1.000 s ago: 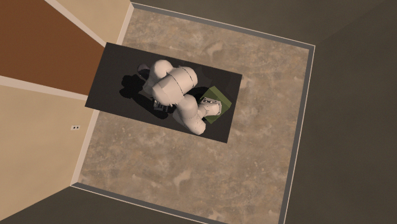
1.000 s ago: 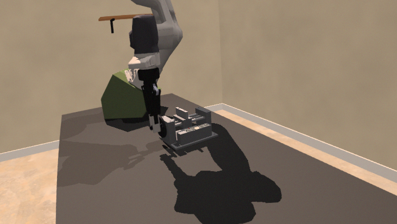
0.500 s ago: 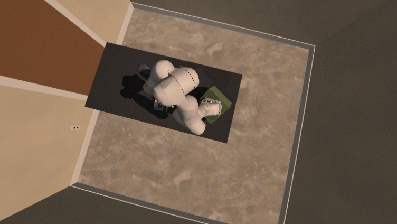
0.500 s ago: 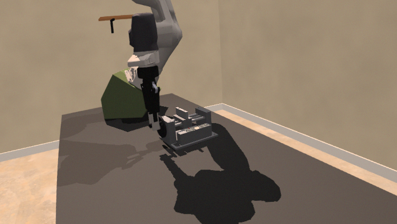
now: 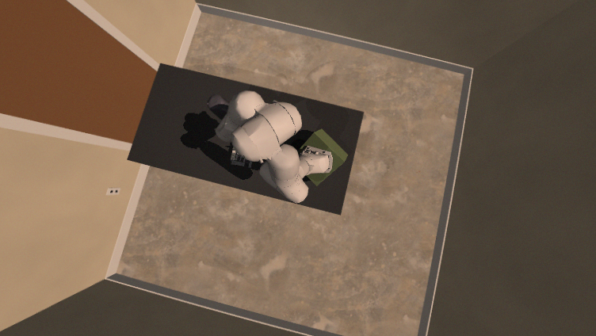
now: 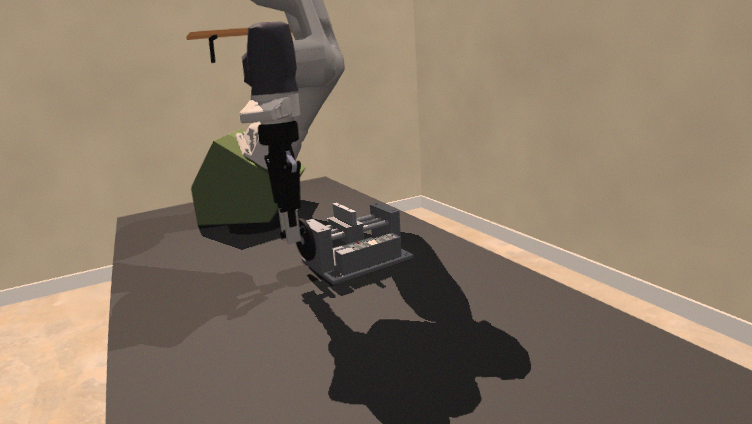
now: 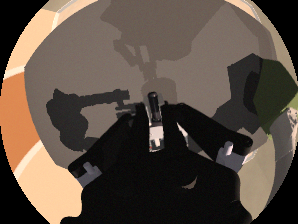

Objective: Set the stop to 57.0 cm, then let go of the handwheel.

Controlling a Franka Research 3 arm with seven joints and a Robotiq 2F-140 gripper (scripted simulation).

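My gripper is now 130 mm to the right of the grey stop fixture and 30 mm above it. Round my hand: handwheel (20 mm to the left, 20 mm below).
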